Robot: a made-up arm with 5 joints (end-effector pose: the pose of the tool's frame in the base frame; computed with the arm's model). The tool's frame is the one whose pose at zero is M.
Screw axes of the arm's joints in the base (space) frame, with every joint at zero. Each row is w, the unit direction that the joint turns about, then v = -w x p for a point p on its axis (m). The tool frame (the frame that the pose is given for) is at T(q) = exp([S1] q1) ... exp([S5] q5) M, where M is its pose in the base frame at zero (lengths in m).
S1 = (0, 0, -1, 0.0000, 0.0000, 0.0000)
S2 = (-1, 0, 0, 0.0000, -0.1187, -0.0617)
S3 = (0, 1, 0, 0.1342, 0.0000, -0.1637)
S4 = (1, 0, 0, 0.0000, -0.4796, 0.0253)
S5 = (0, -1, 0, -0.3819, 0.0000, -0.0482)
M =
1 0 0 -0.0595
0 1 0 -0.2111
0 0 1 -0.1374
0 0 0 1
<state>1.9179 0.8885 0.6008 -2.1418 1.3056</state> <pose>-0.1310 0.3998 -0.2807 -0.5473 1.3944 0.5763</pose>
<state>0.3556 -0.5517 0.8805 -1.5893 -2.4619</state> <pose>0.1106 0.2986 -0.4702 -1.0924 2.7531 -0.9514</pose>
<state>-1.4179 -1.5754 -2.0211 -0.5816 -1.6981</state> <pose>0.2273 -0.3172 0.0942 1.1232 1.2201 0.3769</pose>
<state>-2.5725 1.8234 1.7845 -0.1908 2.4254</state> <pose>0.7019 -0.1016 0.3600 0.2325 2.1244 -1.9828</pose>
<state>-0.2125 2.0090 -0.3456 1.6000 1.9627</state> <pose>0.2066 -0.7643 0.3090 0.2625 -1.8370 0.7568</pose>
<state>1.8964 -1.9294 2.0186 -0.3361 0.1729</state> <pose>0.2909 0.0866 0.1990 1.1131 -0.3653 0.2117</pose>
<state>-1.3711 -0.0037 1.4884 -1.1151 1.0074</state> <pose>-0.0733 -0.2767 -0.0915 -0.6732 0.1325 2.3932</pose>
